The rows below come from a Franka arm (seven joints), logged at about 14 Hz.
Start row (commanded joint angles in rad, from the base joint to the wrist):
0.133 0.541 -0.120 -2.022 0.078 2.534 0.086
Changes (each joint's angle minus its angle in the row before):
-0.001 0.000 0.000 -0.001 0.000 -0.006 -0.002
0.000 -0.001 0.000 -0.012 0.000 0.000 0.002
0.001 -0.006 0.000 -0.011 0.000 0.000 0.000
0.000 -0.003 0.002 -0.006 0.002 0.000 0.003
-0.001 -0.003 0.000 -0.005 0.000 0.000 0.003
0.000 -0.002 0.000 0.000 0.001 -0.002 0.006
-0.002 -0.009 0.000 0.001 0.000 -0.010 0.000
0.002 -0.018 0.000 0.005 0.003 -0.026 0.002
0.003 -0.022 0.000 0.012 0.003 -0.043 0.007
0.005 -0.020 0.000 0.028 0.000 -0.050 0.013
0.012 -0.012 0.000 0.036 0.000 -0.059 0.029
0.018 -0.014 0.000 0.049 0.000 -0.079 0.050
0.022 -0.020 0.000 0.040 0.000 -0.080 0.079
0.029 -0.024 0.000 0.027 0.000 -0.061 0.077
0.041 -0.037 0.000 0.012 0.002 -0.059 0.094
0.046 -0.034 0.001 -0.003 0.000 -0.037 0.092
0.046 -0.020 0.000 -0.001 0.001 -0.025 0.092
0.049 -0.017 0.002 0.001 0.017 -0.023 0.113
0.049 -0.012 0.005 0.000 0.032 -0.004 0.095
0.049 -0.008 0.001 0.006 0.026 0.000 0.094
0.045 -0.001 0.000 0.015 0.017 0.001 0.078
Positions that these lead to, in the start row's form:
0.132 0.541 -0.120 -2.023 0.078 2.528 0.084
0.132 0.540 -0.120 -2.035 0.078 2.528 0.086
0.133 0.534 -0.120 -2.046 0.078 2.528 0.086
0.133 0.531 -0.118 -2.052 0.080 2.528 0.089
0.132 0.528 -0.118 -2.057 0.080 2.528 0.092
0.132 0.526 -0.118 -2.057 0.081 2.526 0.098
0.130 0.517 -0.118 -2.056 0.081 2.516 0.098
0.132 0.499 -0.118 -2.051 0.084 2.490 0.100
0.135 0.477 -0.118 -2.039 0.087 2.447 0.107
0.140 0.457 -0.118 -2.011 0.087 2.397 0.120
0.152 0.445 -0.118 -1.975 0.087 2.338 0.149
0.170 0.431 -0.118 -1.926 0.087 2.259 0.199
0.192 0.411 -0.118 -1.886 0.087 2.179 0.278
0.221 0.387 -0.118 -1.859 0.087 2.118 0.355
0.262 0.350 -0.118 -1.847 0.089 2.059 0.449
0.308 0.316 -0.117 -1.850 0.089 2.022 0.541
0.354 0.296 -0.117 -1.851 0.090 1.997 0.633
0.403 0.279 -0.115 -1.850 0.107 1.974 0.746
0.452 0.267 -0.110 -1.850 0.139 1.970 0.841
0.501 0.259 -0.109 -1.844 0.165 1.970 0.935
0.546 0.258 -0.109 -1.829 0.182 1.971 1.013

